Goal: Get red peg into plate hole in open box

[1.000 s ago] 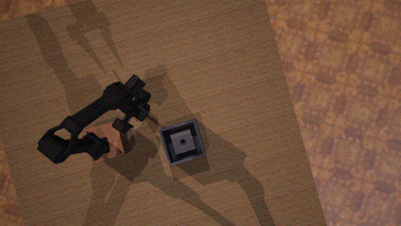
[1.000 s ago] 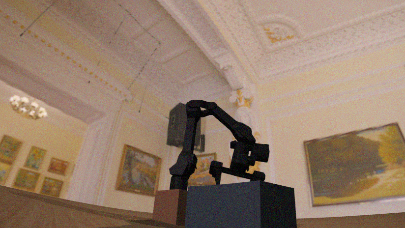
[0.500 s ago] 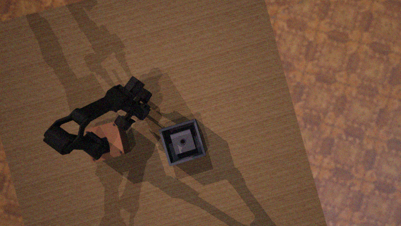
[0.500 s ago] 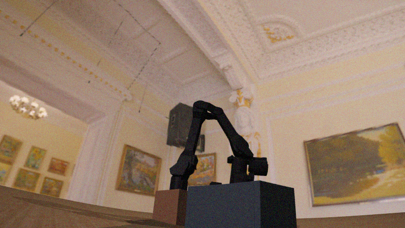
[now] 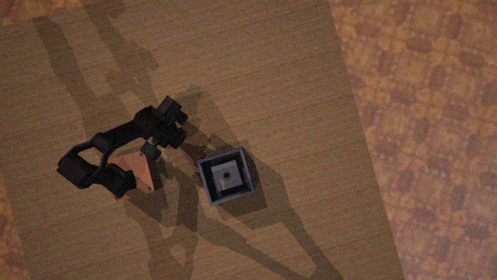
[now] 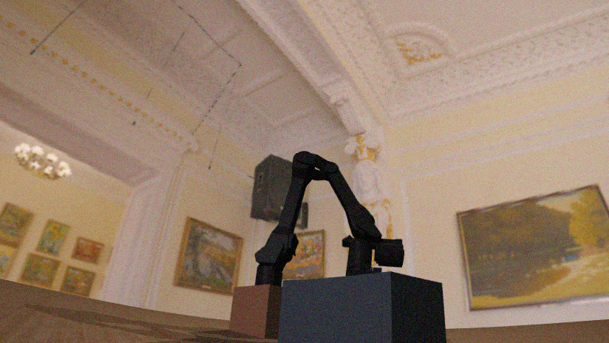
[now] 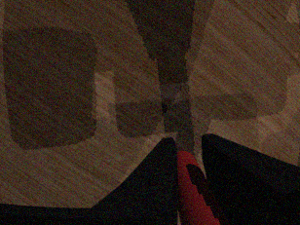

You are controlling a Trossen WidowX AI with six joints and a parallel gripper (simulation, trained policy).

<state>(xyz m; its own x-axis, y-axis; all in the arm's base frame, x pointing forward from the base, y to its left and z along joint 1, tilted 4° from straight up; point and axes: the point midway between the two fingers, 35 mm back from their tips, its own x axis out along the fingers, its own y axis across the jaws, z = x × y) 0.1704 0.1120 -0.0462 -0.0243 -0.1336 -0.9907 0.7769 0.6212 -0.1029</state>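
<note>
Now: gripper tip 1 cm past the red peg, 1 cm to the right of it and 2 cm below it. Round my gripper tip: dark blue box: 16 cm ahead, 18 cm to the right; grey plate: 16 cm ahead, 18 cm to the right, 2 cm above.
</note>
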